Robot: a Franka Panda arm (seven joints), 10 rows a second.
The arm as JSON. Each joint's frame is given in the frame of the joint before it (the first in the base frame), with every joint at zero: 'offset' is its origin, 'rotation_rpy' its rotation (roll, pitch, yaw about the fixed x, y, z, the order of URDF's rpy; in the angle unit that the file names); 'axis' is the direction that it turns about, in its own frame. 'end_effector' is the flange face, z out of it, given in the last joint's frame.
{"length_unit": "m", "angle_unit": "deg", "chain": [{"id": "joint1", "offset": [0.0, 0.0, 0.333], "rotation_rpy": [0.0, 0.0, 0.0], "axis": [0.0, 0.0, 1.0]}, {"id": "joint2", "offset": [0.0, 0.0, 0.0], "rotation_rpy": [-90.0, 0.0, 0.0], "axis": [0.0, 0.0, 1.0]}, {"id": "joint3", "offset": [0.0, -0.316, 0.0], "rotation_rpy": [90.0, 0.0, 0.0], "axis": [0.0, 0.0, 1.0]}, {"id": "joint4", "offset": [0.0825, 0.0, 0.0], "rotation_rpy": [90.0, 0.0, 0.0], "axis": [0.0, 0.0, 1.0]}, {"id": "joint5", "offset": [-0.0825, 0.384, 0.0], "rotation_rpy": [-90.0, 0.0, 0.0], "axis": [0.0, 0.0, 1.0]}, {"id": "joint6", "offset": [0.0, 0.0, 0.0], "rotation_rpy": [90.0, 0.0, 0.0], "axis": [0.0, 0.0, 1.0]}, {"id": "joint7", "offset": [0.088, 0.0, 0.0], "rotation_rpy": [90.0, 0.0, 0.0], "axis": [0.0, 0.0, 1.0]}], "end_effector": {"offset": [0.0, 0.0, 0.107], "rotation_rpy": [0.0, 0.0, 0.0]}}
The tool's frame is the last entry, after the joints.
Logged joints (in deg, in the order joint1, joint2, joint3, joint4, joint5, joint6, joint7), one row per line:
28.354 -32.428 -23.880 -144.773 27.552 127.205 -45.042
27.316 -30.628 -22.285 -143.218 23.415 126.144 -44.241
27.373 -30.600 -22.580 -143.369 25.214 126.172 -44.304
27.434 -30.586 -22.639 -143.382 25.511 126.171 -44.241
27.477 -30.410 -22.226 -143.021 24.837 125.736 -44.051
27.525 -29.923 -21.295 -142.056 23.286 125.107 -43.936
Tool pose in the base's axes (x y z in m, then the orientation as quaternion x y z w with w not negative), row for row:
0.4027 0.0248 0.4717 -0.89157 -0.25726 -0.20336 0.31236
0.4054 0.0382 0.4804 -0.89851 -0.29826 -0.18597 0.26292
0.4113 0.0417 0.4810 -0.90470 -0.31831 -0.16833 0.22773
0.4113 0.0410 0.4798 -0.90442 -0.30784 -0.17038 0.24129
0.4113 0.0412 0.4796 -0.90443 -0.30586 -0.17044 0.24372
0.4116 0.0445 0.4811 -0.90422 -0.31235 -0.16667 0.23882
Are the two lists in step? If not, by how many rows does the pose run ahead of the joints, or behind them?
The pose runs 1 row behind the joints: the pose in row i belongs to the joints in row i - 1.
